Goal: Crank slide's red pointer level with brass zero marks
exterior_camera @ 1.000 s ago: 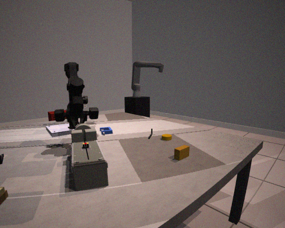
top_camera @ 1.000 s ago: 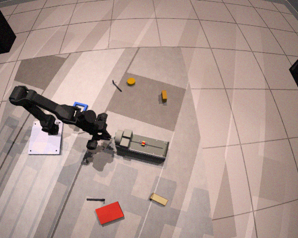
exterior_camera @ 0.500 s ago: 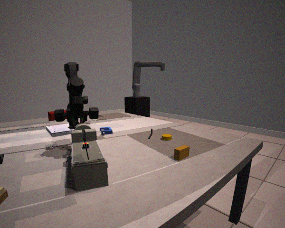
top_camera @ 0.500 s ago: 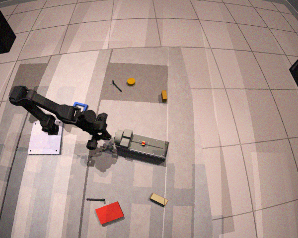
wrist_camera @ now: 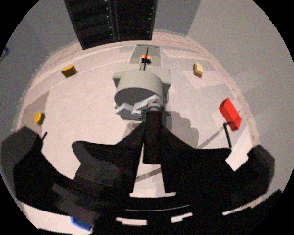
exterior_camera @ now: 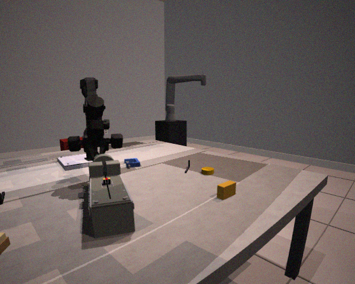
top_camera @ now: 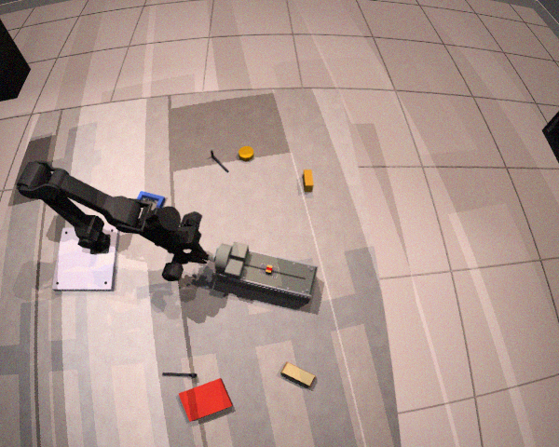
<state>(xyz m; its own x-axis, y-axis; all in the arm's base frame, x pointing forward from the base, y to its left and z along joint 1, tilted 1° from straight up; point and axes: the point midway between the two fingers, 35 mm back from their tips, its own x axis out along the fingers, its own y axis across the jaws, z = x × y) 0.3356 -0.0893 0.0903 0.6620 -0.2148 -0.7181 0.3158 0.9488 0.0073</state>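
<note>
My gripper tip is now 2 cm below the dark crank handle, 2 cm past it and 1 cm to the right of it. The rest, counted from my gripper tip: blue block (24 cm to the left, 20 cm behind, 8 cm below); red plate (37 cm to the right, 8 cm below, 3 cm behind); red pointer (16 cm ahead, 3 cm to the right, 1 cm below).
</note>
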